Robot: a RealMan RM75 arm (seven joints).
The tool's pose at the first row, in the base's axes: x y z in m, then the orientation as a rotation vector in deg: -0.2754 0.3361 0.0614 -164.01 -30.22 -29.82
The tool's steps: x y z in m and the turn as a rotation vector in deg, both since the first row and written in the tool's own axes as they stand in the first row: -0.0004 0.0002 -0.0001 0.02 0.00 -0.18; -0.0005 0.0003 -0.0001 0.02 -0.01 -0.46; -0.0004 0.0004 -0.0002 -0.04 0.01 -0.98; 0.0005 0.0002 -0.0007 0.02 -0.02 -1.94; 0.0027 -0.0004 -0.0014 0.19 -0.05 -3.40; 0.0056 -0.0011 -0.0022 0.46 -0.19 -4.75; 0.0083 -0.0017 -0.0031 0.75 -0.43 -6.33; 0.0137 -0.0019 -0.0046 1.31 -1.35 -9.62; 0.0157 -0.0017 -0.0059 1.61 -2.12 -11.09
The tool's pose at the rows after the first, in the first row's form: -0.2757 0.3358 0.0613 -163.97 -30.48 -29.84; -0.2758 0.3356 0.0613 -163.94 -30.89 -29.87; -0.2757 0.3356 0.0614 -163.92 -31.64 -30.01; -0.2751 0.3359 0.0622 -163.75 -33.06 -30.10; -0.2736 0.3370 0.0637 -163.38 -35.21 -30.22; -0.2716 0.3383 0.0656 -162.96 -37.22 -30.12; -0.2697 0.3395 0.0675 -162.49 -39.58 -29.90; -0.2655 0.3410 0.0709 -161.63 -44.55 -28.86; -0.2641 0.3411 0.0729 -161.29 -46.82 -27.85
